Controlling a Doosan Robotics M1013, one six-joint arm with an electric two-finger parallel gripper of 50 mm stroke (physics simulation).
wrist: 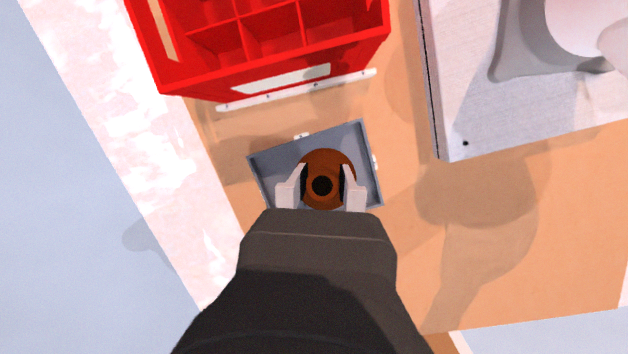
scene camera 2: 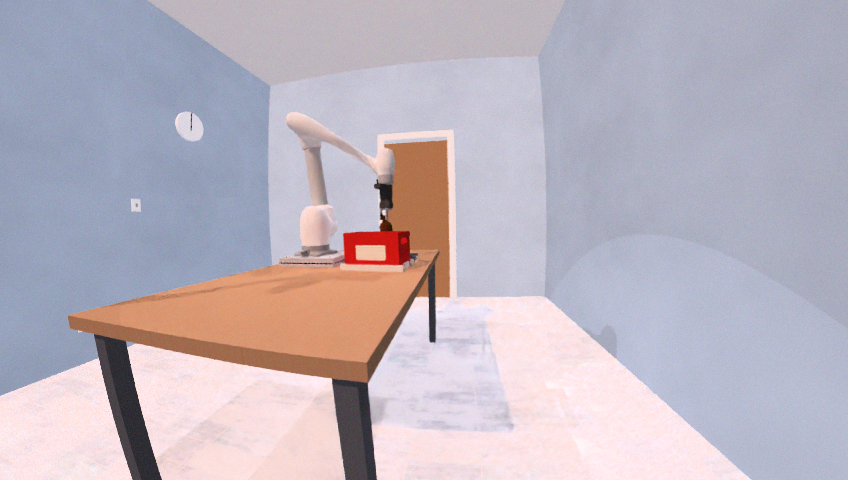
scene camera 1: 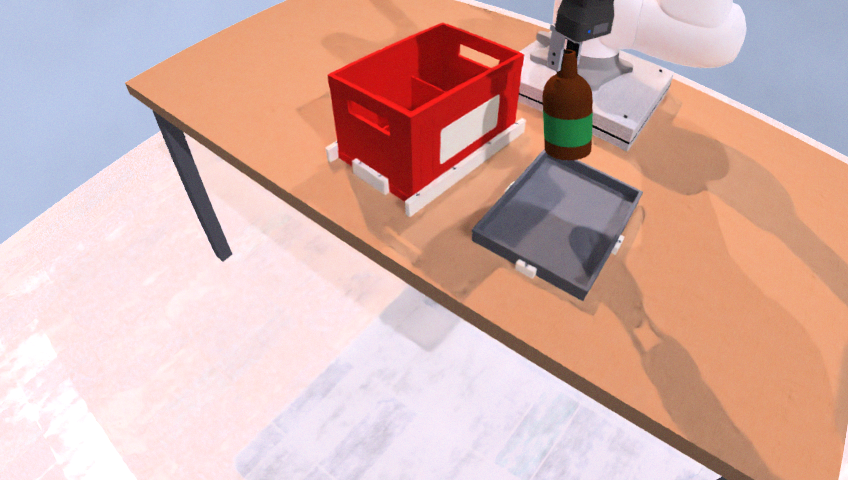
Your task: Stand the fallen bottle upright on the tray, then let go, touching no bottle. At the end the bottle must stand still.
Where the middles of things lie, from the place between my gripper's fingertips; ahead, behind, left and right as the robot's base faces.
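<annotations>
Grey tray (scene camera 1: 566,220): from my hand, 23 cm below, 7 cm to the left, 3 cm ahead. Brown bottle (wrist: 322,184): my hand 6 cm above it, 2 cm to the right of it.
</annotations>
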